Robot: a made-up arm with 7 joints. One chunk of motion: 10 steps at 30 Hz.
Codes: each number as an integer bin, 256 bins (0 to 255) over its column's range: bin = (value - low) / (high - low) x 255, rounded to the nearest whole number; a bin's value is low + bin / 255 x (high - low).
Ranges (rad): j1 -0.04..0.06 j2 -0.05..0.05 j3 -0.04..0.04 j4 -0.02..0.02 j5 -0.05..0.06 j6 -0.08..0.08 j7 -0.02..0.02
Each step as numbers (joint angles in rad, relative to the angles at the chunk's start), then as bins.
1 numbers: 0.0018 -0.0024 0.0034 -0.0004 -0.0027 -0.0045 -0.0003
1 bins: 107 121 138 125 110 120 126
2 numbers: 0.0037 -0.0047 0.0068 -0.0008 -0.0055 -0.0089 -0.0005
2 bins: 111 116 149 122 103 113 124
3 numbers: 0.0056 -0.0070 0.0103 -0.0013 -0.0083 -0.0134 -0.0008
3 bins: 116 110 160 119 97 106 122
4 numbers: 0.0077 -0.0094 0.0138 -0.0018 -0.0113 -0.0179 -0.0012
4 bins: 122 104 171 116 90 99 120
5 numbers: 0.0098 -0.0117 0.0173 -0.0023 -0.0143 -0.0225 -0.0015
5 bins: 127 98 183 113 83 92 118
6 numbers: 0.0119 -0.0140 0.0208 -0.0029 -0.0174 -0.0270 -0.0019
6 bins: 132 92 194 109 76 84 115
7 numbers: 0.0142 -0.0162 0.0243 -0.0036 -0.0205 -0.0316 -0.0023
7 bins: 138 86 205 105 68 77 113
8 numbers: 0.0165 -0.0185 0.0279 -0.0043 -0.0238 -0.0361 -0.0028
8 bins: 144 80 216 100 61 70 110
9 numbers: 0.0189 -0.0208 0.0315 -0.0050 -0.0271 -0.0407 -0.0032
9 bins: 150 74 228 96 53 63 107
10 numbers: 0.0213 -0.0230 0.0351 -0.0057 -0.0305 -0.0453 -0.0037
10 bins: 156 69 239 91 45 55 104
